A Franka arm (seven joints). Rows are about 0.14 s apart.
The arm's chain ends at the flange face. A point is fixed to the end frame.
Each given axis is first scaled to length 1.
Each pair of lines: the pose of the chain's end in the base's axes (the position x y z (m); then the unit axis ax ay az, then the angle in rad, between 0 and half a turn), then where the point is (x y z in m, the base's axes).
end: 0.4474 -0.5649 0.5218 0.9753 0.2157 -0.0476 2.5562
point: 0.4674 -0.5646 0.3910
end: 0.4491 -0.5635 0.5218 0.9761 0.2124 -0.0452 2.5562
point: 0.4699 -0.5632 0.3911
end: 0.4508 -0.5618 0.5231 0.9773 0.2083 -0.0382 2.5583
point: 0.4735 -0.5609 0.3927
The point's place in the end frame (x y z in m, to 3 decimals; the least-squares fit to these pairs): 0.045 -0.060 0.109
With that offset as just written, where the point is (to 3 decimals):
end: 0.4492 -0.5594 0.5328 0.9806 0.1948 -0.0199 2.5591
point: 0.477 -0.558 0.403
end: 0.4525 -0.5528 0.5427 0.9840 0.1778 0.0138 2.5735
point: 0.489 -0.548 0.416
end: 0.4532 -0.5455 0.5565 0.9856 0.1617 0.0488 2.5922
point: 0.499 -0.537 0.432
